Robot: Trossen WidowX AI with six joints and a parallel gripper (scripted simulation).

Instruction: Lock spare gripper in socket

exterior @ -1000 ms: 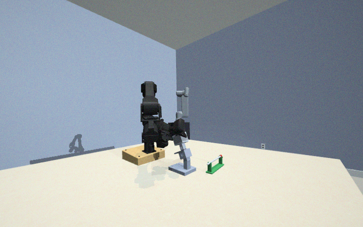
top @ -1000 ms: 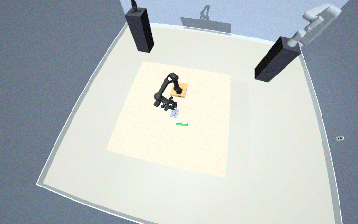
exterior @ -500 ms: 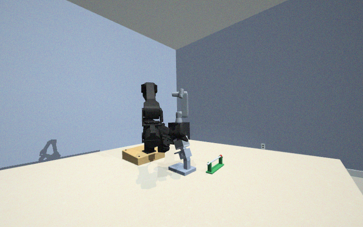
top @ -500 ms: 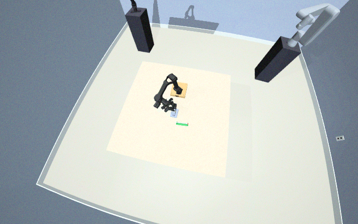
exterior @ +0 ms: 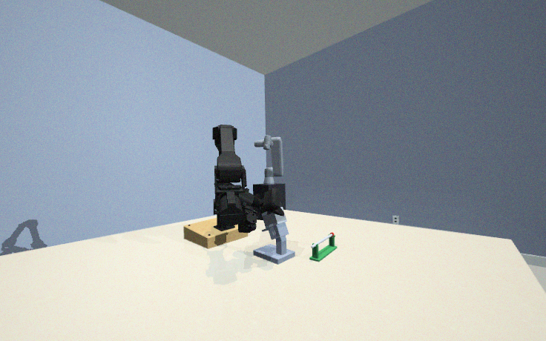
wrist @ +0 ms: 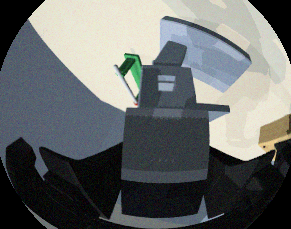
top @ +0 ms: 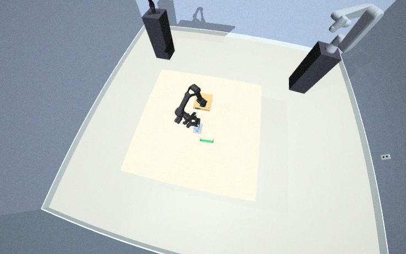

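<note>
Now: gripper tip 1 cm to the left of the spare gripper. Round my gripper tip: green cradle (10 cm ahead, 11 cm to the left, 10 cm below); grey mount (1 cm to the right, 7 cm below).
</note>
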